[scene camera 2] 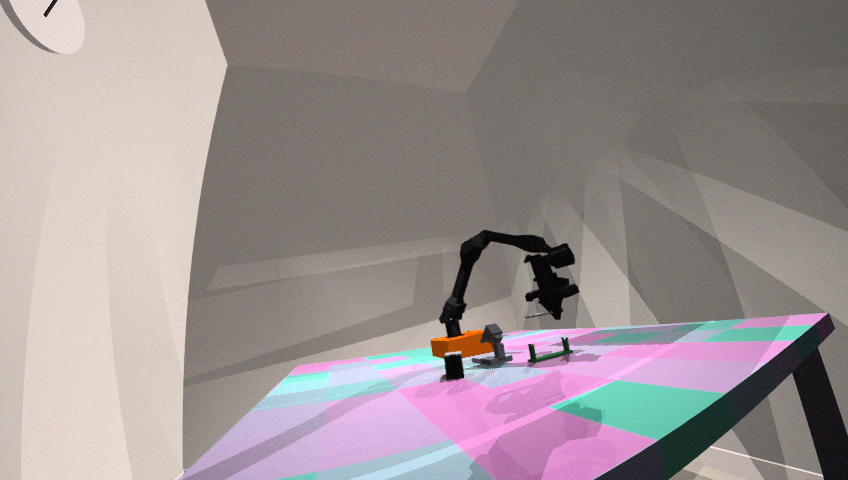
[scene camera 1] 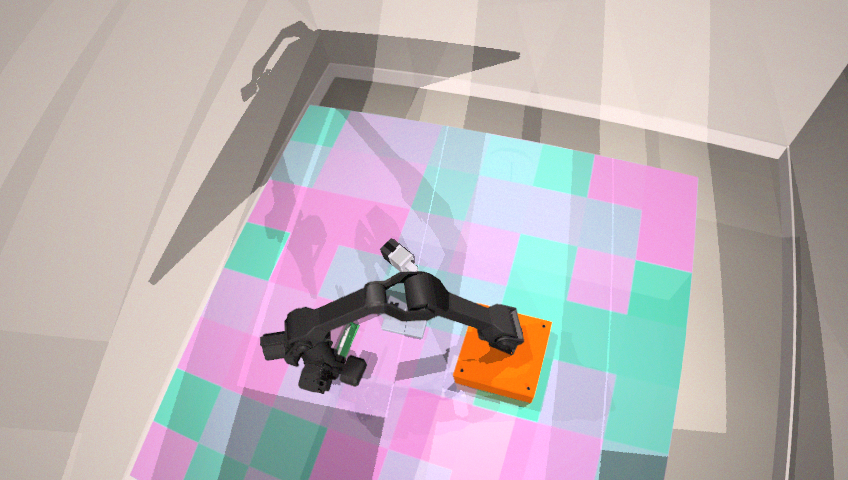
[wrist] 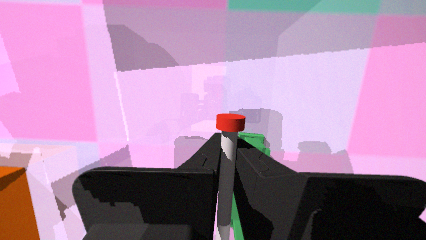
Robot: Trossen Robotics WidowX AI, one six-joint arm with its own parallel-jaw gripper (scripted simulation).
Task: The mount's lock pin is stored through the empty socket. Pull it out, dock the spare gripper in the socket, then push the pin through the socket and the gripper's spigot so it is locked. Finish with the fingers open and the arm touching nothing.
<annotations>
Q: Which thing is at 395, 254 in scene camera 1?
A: A spare gripper.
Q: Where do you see a mount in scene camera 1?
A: At 416, 329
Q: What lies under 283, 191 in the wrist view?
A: My gripper.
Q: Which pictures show my gripper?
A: Scene camera 2, scene camera 1 and the wrist view: all of them.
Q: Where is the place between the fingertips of my gripper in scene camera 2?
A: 558, 319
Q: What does my gripper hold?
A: A lock pin.
</annotations>
